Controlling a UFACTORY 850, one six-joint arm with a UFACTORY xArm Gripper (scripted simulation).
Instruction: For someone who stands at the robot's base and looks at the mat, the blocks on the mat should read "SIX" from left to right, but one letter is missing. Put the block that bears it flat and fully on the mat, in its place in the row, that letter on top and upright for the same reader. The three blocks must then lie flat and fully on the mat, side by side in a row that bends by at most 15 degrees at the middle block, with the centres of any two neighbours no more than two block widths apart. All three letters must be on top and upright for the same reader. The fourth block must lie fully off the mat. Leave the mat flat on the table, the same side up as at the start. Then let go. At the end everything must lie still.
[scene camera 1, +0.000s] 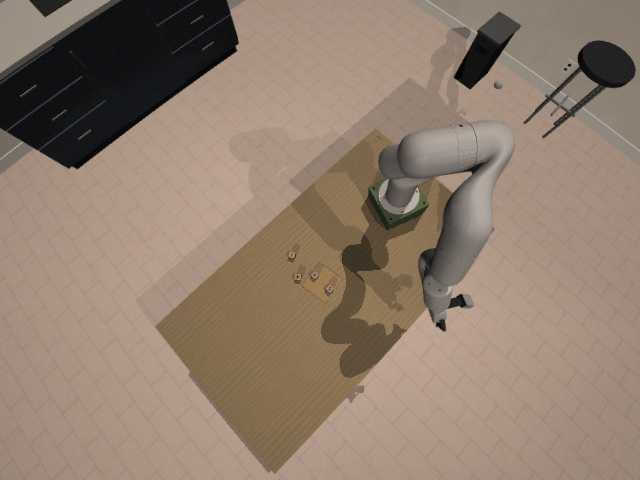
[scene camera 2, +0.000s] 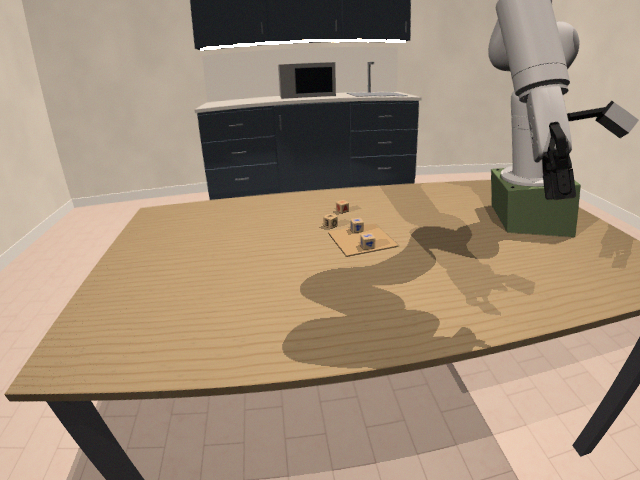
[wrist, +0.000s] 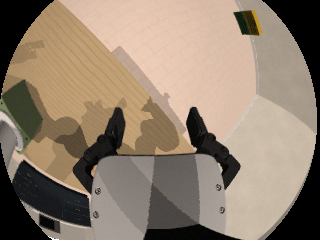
I see my gripper (scene camera 2: 559, 198) and a mat (scene camera 2: 349, 242).
My gripper shows as well in the wrist view (wrist: 155, 115).
